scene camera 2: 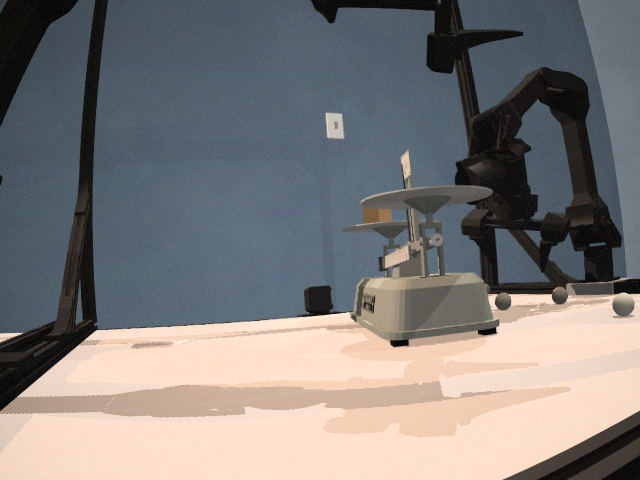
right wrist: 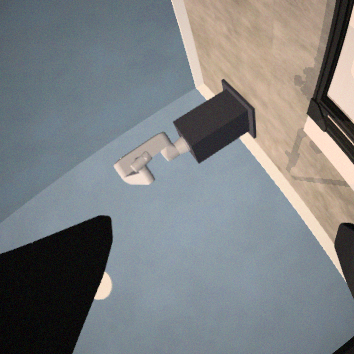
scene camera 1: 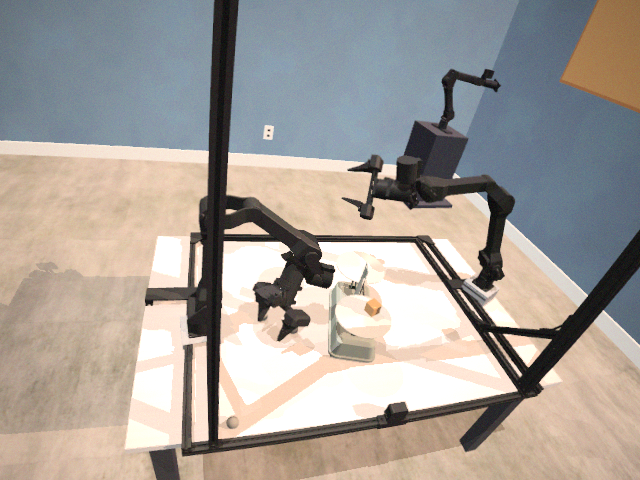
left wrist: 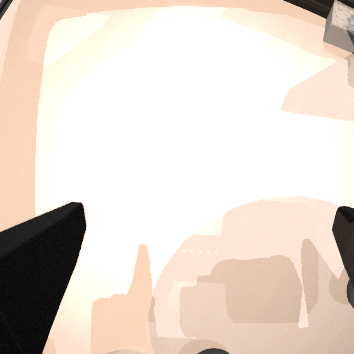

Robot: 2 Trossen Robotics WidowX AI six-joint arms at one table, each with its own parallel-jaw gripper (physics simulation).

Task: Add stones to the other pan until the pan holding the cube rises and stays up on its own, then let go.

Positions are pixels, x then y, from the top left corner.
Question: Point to a grey balance scale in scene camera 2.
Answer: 412,303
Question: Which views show my left gripper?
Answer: Scene camera 2, scene camera 1 and the left wrist view only.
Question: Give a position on a grey balance scale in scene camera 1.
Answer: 351,331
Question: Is my right gripper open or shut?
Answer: Open.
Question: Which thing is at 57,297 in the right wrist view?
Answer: My right gripper.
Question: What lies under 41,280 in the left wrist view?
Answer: My left gripper.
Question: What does my right gripper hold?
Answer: Nothing.
